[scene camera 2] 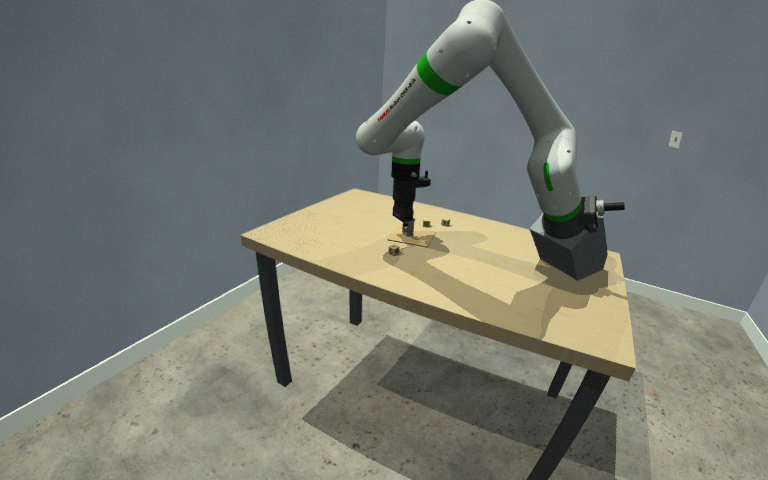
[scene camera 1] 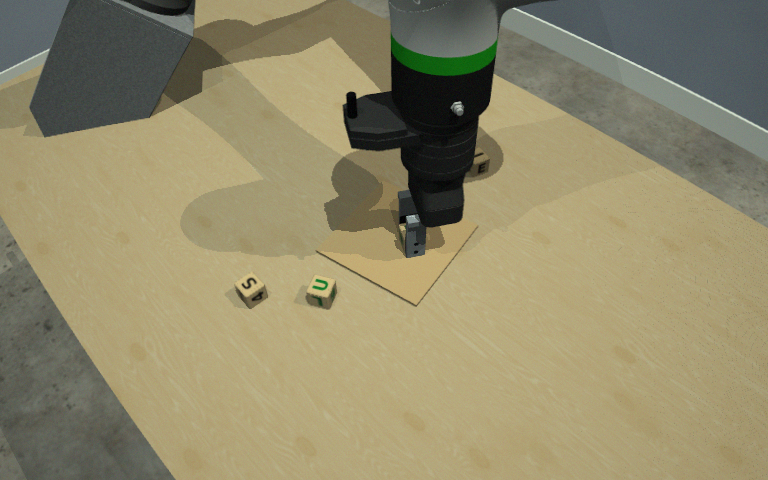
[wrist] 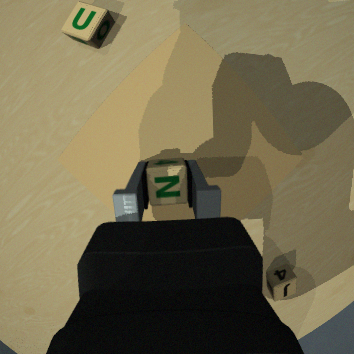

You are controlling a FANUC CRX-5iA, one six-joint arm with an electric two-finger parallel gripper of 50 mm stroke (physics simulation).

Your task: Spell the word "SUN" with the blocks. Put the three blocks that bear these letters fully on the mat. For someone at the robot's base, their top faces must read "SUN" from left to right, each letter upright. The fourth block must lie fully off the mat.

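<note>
My gripper (scene camera 1: 406, 242) (scene camera 2: 407, 230) (wrist: 166, 174) is shut on the N block (wrist: 167, 189), fingers on two opposite sides, low over the mat (scene camera 1: 416, 283) (scene camera 2: 396, 239) (wrist: 110, 135). Its green N faces up and lies sideways in the wrist view; whether the block touches the mat is unclear. The U block (scene camera 1: 321, 284) (scene camera 2: 426, 223) (wrist: 83, 21), green letter up, lies off the mat. The S block (scene camera 1: 249, 285) (scene camera 2: 445, 222), black letter up, lies off the mat beside it. The fourth block (scene camera 1: 481, 164) (scene camera 2: 393, 250) (wrist: 281, 285), with black J and 4 in the wrist view, lies off the mat's opposite side.
The wooden table (scene camera 1: 339, 384) (scene camera 2: 317, 226) carries the mat and blocks. The dark grey robot base (scene camera 1: 107, 67) (scene camera 2: 577, 249) stands at one end. The arm's wrist hangs above the mat and partly hides it in scene camera 1. Arm shadows cross the mat and table.
</note>
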